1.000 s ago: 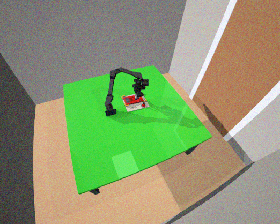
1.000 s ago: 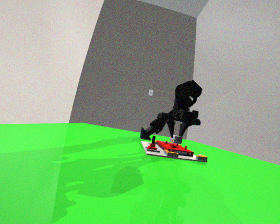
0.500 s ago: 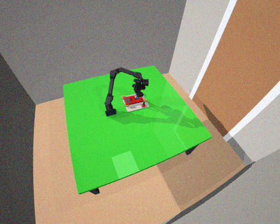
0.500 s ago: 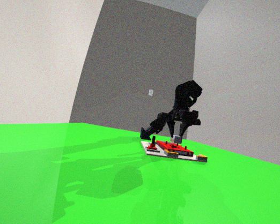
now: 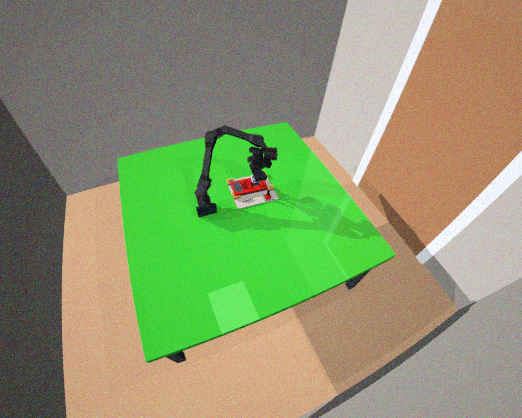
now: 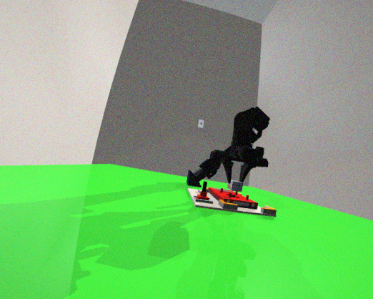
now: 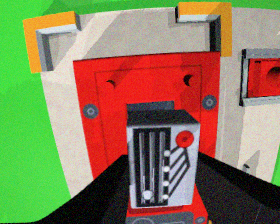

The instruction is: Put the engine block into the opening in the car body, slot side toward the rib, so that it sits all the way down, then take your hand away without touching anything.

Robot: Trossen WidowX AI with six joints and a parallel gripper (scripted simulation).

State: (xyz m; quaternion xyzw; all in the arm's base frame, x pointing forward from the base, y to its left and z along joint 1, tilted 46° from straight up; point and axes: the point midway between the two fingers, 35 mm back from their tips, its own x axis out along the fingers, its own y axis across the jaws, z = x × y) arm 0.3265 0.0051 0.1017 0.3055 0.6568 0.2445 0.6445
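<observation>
My gripper tip is now 1 cm above the engine block.
</observation>
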